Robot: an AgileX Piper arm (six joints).
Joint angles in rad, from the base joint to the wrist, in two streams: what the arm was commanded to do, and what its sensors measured. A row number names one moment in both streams.
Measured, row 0:
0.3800 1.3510 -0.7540 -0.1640 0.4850 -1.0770
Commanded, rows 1 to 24:
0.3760 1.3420 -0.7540 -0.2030 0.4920 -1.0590
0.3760 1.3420 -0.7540 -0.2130 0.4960 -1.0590
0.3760 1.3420 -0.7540 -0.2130 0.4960 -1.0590
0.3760 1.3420 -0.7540 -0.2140 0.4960 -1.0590
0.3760 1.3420 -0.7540 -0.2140 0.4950 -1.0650
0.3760 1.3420 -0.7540 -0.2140 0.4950 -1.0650
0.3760 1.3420 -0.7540 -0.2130 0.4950 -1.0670
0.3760 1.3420 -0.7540 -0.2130 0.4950 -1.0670
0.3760 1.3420 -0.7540 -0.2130 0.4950 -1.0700
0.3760 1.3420 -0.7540 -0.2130 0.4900 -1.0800
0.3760 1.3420 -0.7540 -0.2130 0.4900 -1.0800
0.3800 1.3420 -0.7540 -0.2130 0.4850 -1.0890
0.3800 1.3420 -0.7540 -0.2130 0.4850 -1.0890
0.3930 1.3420 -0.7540 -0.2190 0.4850 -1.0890
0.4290 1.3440 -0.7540 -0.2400 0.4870 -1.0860
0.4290 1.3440 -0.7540 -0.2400 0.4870 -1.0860
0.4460 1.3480 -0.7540 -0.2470 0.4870 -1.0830
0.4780 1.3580 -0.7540 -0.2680 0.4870 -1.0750
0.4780 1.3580 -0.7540 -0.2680 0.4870 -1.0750
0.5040 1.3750 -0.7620 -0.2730 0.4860 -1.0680
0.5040 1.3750 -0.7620 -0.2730 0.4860 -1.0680
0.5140 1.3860 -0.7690 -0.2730 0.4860 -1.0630
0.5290 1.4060 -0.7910 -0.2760 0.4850 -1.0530
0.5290 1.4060 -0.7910 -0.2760 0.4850 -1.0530
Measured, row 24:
0.5090 1.3820 -0.7650 -0.2650 0.4920 -1.0750
